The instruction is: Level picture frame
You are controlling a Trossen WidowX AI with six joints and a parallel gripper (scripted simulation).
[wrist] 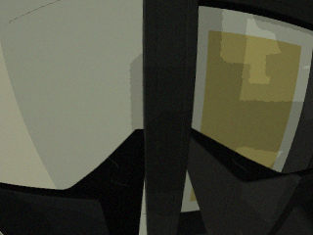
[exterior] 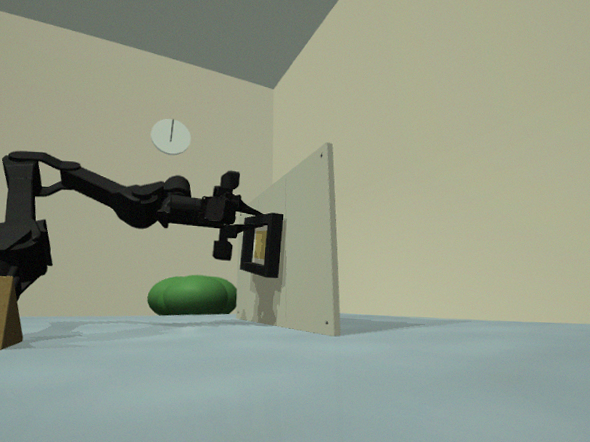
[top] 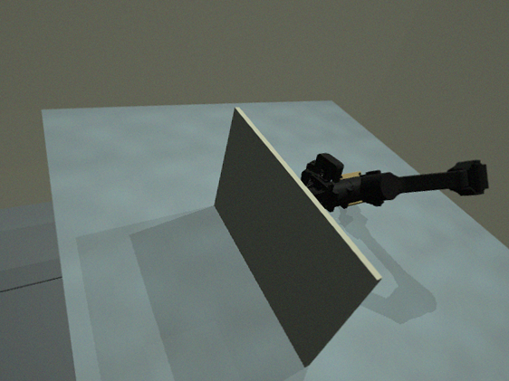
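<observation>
The picture frame is 10 mm ahead of my gripper tip, 10 mm to the left of it and 50 mm below it. The rest, counted from my gripper tip: wall panel (20 mm ahead, 70 mm below).
</observation>
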